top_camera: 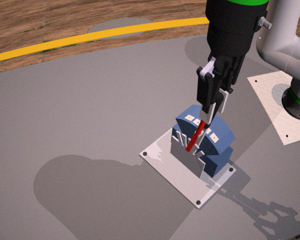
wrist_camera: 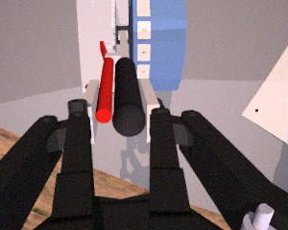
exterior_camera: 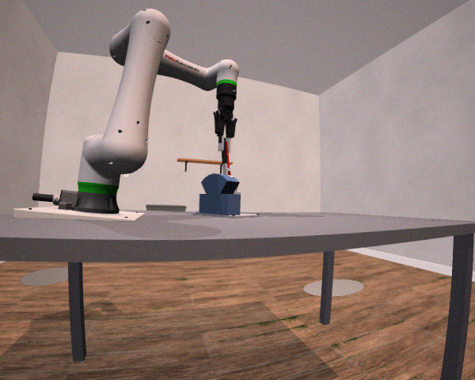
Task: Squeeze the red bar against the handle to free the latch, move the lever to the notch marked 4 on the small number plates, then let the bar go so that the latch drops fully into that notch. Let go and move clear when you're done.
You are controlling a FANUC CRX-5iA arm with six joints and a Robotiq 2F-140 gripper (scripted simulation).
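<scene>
Right now the red bar is 11 cm below my hand, 2 cm ahead of it and 1 cm to the right of it.
</scene>
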